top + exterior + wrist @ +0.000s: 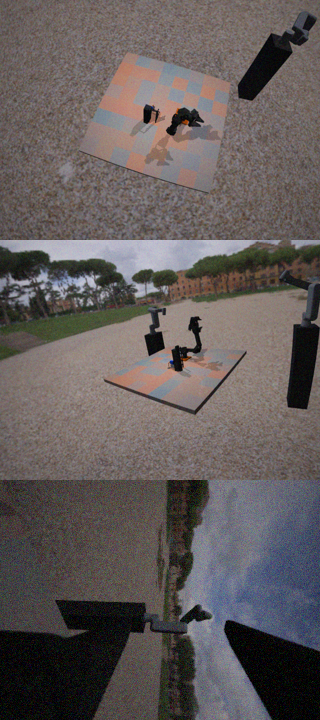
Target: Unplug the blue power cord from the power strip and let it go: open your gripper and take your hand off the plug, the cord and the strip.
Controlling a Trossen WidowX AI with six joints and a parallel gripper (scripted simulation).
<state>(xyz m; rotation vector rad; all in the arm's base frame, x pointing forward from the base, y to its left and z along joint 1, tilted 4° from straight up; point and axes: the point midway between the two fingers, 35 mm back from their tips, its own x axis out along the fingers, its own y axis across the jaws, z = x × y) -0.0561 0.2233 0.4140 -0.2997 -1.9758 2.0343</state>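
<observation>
My gripper tip is 440 mm short of the blue plug, 220 mm to the left of it and 330 mm above it.
</observation>
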